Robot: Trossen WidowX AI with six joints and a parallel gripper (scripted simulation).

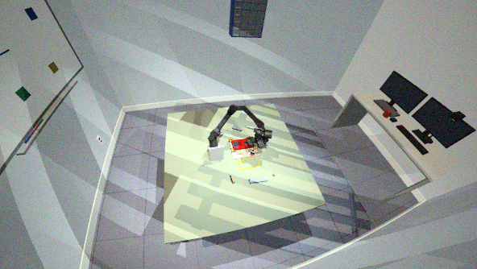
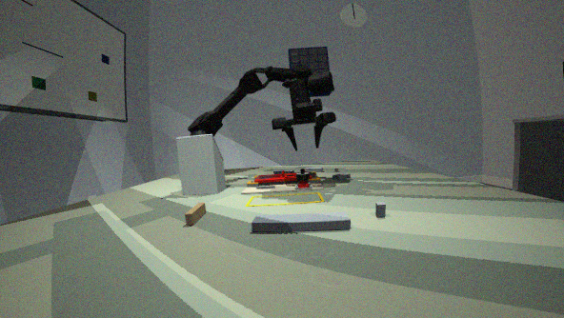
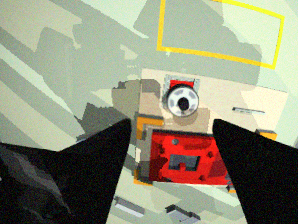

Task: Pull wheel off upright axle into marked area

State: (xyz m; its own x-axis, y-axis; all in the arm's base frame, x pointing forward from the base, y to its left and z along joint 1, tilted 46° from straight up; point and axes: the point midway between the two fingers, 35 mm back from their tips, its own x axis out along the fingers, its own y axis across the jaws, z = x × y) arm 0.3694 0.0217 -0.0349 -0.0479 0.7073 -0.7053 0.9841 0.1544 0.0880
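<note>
Right now the black disc is 8 cm below my gripper tip and 2 cm behind it. The rest, counted from my gripper tip: brown block 24 cm behind, 23 cm to the right, 11 cm below; then upright axle 9 cm below, 2 cm behind.
</note>
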